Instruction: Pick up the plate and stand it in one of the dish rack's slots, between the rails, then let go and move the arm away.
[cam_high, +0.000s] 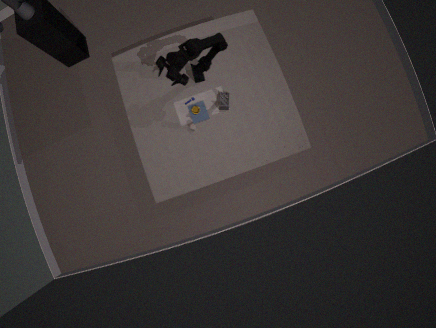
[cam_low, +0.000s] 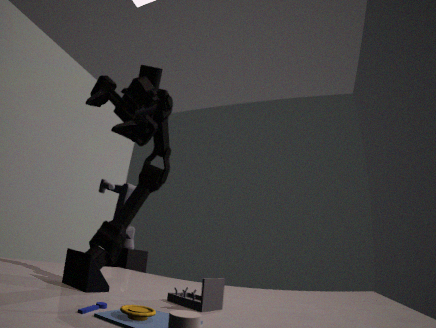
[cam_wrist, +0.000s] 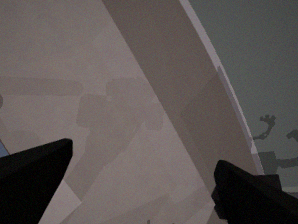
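My gripper tip is 35 cm above the yellow plate, 10 cm to the right of it and 9 cm short of it. Also, from my gripper tip: blue bar: 37 cm below, 9 cm to the left; blue flat mat: 37 cm below, 12 cm to the left, 11 cm ahead; grey dish rack: 35 cm below, 33 cm to the left, 10 cm ahead.
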